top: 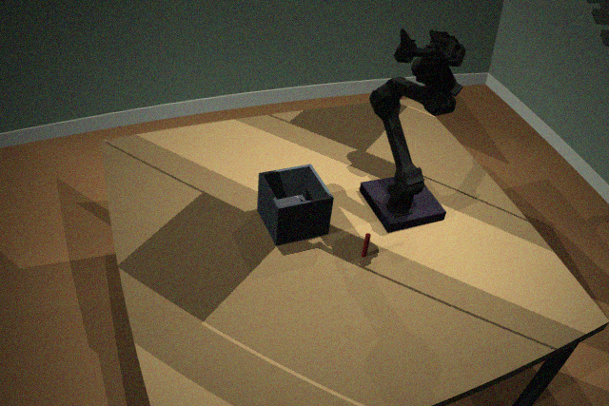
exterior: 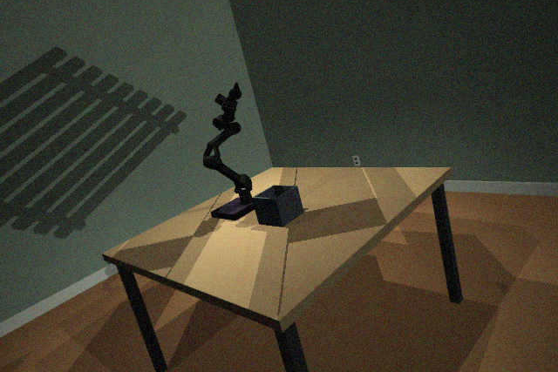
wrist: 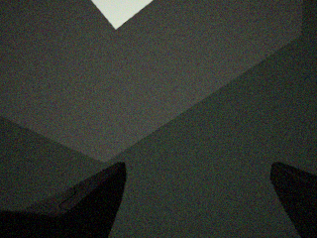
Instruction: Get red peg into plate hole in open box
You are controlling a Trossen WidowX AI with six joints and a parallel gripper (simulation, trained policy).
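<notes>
Right now my gripper tip is 61 cm above the red peg, 8 cm short of it and 7 cm to the right of it. Round my gripper tip: grey plate 61 cm below, 21 cm ahead, 13 cm to the right.
</notes>
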